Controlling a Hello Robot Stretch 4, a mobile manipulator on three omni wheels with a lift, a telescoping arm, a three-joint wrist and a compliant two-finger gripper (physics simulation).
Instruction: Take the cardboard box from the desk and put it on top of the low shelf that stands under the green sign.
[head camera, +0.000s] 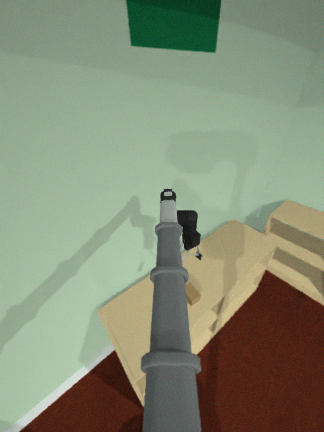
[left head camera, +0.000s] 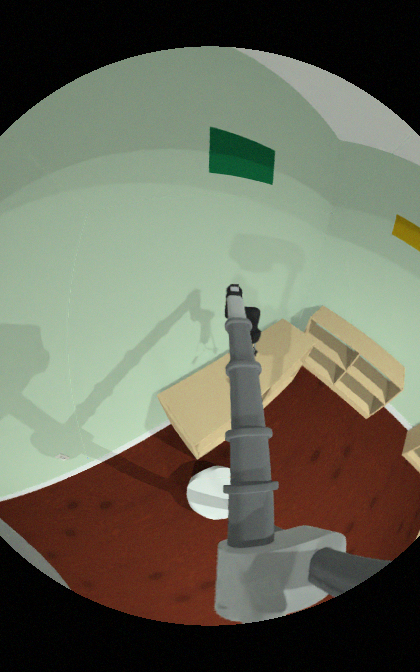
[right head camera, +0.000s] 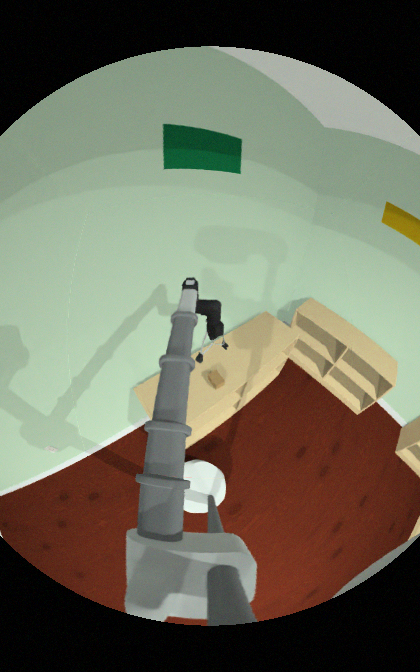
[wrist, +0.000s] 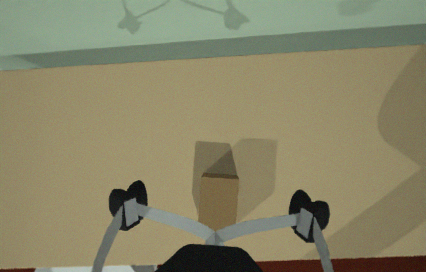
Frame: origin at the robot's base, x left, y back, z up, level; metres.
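Where they show: gripper, fingertip midpoint: (head camera: 186, 266) (right head camera: 211, 354) (wrist: 217, 201); robot's base, link origin: (right head camera: 197, 485).
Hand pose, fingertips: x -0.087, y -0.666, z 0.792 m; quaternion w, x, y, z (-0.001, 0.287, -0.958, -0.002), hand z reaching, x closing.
Things, the pixels of their centre, and the offset from my fingertips. Level surfaces: height alone.
- cardboard box, body centre: (wrist: 218, 202) (right head camera: 215, 379) (head camera: 190, 293) dx -0.025, dy +0.038, dz -0.184 m
- low wooden shelf, surface height: dz -0.209 m
- green sign, body centre: (right head camera: 207, 149) (head camera: 180, 6) dx +0.037, dy -0.306, dz +0.931 m
- yellow sign, body centre: (right head camera: 404, 222) dx -1.492, dy -0.506, dz +0.931 m
The cardboard box (head camera: 192, 294) (right head camera: 216, 379) (wrist: 218, 200) is a small brown block resting on top of the low wooden shelf (head camera: 125, 315) (left head camera: 195, 405) (right head camera: 270, 332) (wrist: 100, 125). The shelf stands against the wall under the green sign (head camera: 175, 30) (left head camera: 242, 156) (right head camera: 202, 149). In the left head view my arm hides the box. My gripper (right head camera: 212, 351) (wrist: 217, 201) is open and empty, with its fingertips wide apart. It hangs above the shelf top, clear of the box, on the wall side in the right head view. The desk cannot be made out.
An open-fronted shelf unit (head camera: 300, 215) (left head camera: 360, 340) (right head camera: 350, 332) stands right of the low shelf. Another wooden piece (left head camera: 412, 442) (right head camera: 410, 442) shows at the right edge. A white round object (left head camera: 210, 492) (right head camera: 205, 485) is in front of the low shelf. A yellow sign (left head camera: 407, 232) (right head camera: 401, 222) hangs right.
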